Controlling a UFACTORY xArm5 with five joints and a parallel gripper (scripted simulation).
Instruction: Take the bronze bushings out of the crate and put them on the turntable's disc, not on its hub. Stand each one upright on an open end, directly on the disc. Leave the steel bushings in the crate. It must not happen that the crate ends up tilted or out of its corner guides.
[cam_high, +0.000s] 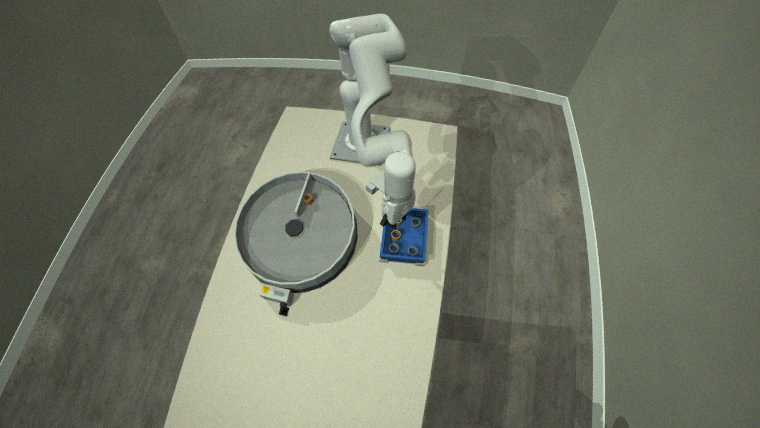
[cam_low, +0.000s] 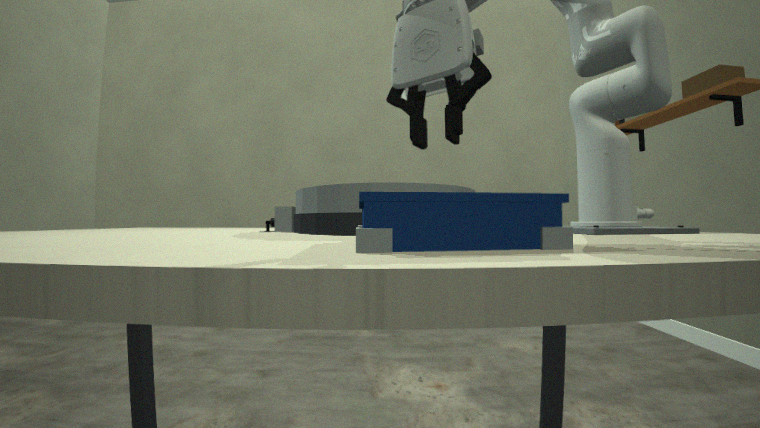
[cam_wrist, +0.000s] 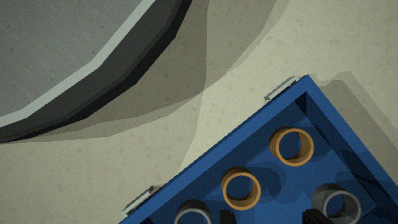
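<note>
Right now the blue crate is 12 cm below my hand and 3 cm to the left of it. From my hand the other things lie so: grey turntable disc: 34 cm to the right, 9 cm below, 7 cm ahead.
</note>
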